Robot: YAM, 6 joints.
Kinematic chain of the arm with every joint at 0, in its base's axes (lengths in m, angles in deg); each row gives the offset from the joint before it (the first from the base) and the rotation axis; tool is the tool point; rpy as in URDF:
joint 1: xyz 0 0 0.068 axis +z
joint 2: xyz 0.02 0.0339 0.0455 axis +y
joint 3: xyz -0.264 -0.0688 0 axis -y
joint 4: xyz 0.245 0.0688 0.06 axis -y
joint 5: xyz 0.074 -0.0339 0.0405 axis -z
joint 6: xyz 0.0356 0 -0.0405 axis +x
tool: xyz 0 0 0 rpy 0 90 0
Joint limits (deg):
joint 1: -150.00..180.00
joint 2: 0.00..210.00
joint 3: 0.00..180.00
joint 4: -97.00..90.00
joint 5: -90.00..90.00
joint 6: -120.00..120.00
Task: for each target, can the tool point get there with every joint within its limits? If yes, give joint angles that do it. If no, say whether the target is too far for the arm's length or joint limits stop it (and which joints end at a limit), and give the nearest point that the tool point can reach.
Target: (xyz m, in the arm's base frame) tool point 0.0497 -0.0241 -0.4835
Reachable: no: joint limits stop it (at a limit: joint 2) | nearest point 0.0987 -0.0479 -0.3526 | short by 0.142 m
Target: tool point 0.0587 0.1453 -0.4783
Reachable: no: joint limits stop it (at a limit: joint 2) | nearest point 0.0666 0.1648 -0.3733 | short by 0.107 m
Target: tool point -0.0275 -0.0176 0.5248
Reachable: yes | joints 48.78 26.53 60.25 48.66 -14.78 96.55
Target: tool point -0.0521 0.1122 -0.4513
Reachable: no: joint limits stop it (at a limit: joint 2) | nearest point -0.0625 0.1345 -0.3661 | short by 0.089 m
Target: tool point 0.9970 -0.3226 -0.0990
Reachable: no: too far | nearest point 0.6021 -0.1948 -0.0132 | short by 0.424 m
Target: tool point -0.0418 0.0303 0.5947
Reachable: yes | joints -45.89 35.39 83.88 27.11 14.54 38.73
